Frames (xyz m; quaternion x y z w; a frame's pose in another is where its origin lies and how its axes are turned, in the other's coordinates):
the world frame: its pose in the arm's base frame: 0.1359 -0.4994 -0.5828 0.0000 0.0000 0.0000 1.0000
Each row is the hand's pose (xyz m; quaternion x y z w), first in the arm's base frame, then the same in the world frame.
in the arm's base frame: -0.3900 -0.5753 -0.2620 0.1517 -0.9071 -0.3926 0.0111
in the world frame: -0.5259 -0.0759 0.3208 0.1517 -0.9071 -0.3926 0.0111
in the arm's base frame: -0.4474 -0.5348 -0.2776 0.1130 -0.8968 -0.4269 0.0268
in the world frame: -0.5833 -0.0354 0.3052 0.1130 -0.8968 -0.4269 0.0268
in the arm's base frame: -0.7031 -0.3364 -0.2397 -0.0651 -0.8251 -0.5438 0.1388
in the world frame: -0.8390 0.1630 0.3431 -0.0651 -0.8251 -0.5438 0.1388
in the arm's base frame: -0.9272 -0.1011 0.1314 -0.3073 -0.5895 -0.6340 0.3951
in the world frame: -1.0631 0.3983 0.7142 -0.3073 -0.5895 -0.6340 0.3951
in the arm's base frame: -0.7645 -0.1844 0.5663 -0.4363 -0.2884 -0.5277 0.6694
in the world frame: -0.9004 0.3150 1.1491 -0.4363 -0.2884 -0.5277 0.6694
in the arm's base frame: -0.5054 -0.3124 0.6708 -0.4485 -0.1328 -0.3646 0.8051
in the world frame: -0.6413 0.1870 1.2536 -0.4485 -0.1328 -0.3646 0.8051
